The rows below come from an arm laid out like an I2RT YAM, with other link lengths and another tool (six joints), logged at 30 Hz.
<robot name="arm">
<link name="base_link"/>
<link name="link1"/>
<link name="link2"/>
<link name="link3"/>
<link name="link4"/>
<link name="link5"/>
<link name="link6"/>
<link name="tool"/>
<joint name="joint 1" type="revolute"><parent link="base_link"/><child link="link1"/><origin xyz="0.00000 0.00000 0.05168"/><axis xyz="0 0 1"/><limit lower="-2.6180" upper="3.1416"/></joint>
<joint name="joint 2" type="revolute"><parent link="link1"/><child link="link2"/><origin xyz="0.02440 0.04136 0.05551"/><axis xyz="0 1 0"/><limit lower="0.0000" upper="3.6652"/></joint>
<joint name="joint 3" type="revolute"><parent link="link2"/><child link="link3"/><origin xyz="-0.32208 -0.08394 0.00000"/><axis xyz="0 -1 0"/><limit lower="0.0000" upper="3.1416"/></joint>
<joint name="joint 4" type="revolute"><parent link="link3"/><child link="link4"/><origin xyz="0.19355 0.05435 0.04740"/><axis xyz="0 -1 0"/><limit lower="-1.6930" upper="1.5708"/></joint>
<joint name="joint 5" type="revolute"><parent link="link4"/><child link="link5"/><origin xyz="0.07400 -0.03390 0.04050"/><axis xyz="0 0 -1"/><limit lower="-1.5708" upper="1.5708"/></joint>
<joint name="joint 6" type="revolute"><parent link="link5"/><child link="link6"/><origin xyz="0.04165 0.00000 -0.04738"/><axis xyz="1 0 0"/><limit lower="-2.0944" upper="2.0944"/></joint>
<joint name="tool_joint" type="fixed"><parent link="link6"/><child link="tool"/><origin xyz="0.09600 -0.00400 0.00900" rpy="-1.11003 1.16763 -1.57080"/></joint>
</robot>
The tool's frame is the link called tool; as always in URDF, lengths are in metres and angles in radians.
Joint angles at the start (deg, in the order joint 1, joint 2, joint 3, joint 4, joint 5, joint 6):
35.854 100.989 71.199 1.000 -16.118 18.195
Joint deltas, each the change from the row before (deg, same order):
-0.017 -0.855 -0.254 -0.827 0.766 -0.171
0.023 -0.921 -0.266 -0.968 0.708 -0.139
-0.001 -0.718 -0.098 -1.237 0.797 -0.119
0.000 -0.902 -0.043 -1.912 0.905 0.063
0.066 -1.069 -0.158 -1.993 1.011 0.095
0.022 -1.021 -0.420 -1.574 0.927 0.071
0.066 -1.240 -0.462 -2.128 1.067 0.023
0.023 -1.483 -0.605 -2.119 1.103 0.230
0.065 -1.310 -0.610 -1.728 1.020 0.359
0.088 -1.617 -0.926 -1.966 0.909 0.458
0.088 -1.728 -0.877 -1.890 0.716 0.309
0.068 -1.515 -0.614 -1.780 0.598 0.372
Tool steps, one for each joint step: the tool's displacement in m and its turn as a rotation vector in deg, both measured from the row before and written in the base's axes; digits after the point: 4 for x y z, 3 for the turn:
-0.0023 -0.0040 0.0020 -0.522 -0.156 -0.608
-0.0030 -0.0040 0.0019 -0.537 -0.046 -0.530
-0.0023 -0.0040 0.0006 -0.745 0.187 -0.637
-0.0035 -0.0052 0.0001 -0.955 0.627 -0.811
-0.0045 -0.0056 0.0002 -1.011 0.629 -0.844
-0.0044 -0.0057 -0.0006 -0.936 0.541 -0.797
-0.0060 -0.0069 -0.0011 -1.260 0.759 -0.834
-0.0067 -0.0080 -0.0004 -1.114 0.771 -1.011
-0.0061 -0.0069 -0.0006 -0.890 0.687 -0.968
-0.0083 -0.0081 -0.0014 -0.940 0.965 -0.910
-0.0086 -0.0078 -0.0004 -0.800 0.745 -0.664
-0.0075 -0.0068 0.0001 -0.619 0.683 -0.629

